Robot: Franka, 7 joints.
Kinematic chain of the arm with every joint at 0, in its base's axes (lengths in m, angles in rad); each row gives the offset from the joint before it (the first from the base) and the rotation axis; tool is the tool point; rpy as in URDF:
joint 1: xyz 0 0 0.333 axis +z
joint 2: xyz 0 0 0 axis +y
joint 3: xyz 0 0 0.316 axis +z
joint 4: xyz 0.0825 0 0 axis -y
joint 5: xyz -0.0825 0 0.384 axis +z
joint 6: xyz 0 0 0 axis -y
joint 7: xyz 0.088 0 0 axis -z
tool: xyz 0 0 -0.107 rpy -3.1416 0 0
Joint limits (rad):
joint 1: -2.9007..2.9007
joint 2: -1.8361..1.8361
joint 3: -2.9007..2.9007
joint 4: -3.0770..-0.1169
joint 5: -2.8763..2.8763
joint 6: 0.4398..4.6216
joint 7: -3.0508..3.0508
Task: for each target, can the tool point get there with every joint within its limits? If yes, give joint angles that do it. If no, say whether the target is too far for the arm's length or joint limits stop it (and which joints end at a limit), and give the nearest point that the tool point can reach.
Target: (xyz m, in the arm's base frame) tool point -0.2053 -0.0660 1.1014
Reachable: yes | joints 0.3010 -0.7943 -0.2594 -0.8077 1.3813 1.6305 -1.4843
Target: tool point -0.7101 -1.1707 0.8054
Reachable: no: too far | nearest point -0.4206 -0.6934 0.6128 | short by 0.591 m
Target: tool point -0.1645 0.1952 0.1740
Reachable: yes | joints -2.4334 -0.5537 -2.1302 -2.7853 0.7225 1.6927 -1.5627
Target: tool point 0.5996 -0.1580 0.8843
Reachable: yes | joints -0.2620 0.5958 -0.4298 -0.4572 -1.1252 3.2281 -0.4712
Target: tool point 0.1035 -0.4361 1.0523
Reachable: yes | joints 2.0679 -0.9455 0.2631 -0.7145 -1.0694 2.6788 1.6503
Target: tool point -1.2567 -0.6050 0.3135
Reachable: no: too far | nearest point -0.7729 -0.3721 0.3210 | short by 0.537 m
